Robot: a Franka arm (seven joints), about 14 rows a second.
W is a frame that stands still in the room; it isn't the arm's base.
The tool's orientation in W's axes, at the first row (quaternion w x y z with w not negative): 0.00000, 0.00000, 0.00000, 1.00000
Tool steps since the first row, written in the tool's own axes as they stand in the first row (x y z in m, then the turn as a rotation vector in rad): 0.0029, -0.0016, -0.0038, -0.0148, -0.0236, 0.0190; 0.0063, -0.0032, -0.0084, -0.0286, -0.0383, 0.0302; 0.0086, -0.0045, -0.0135, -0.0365, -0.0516, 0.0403; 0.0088, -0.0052, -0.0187, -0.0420, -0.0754, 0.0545
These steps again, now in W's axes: -0.0029, 0.0016, -0.0038, 0.0148, 0.0236, 0.0190; -0.0063, 0.0032, -0.0084, 0.0286, 0.0383, 0.0302; -0.0086, 0.0045, -0.0135, 0.0365, 0.0516, 0.0403; -0.0088, 0.0052, -0.0187, 0.0420, 0.0754, 0.0545
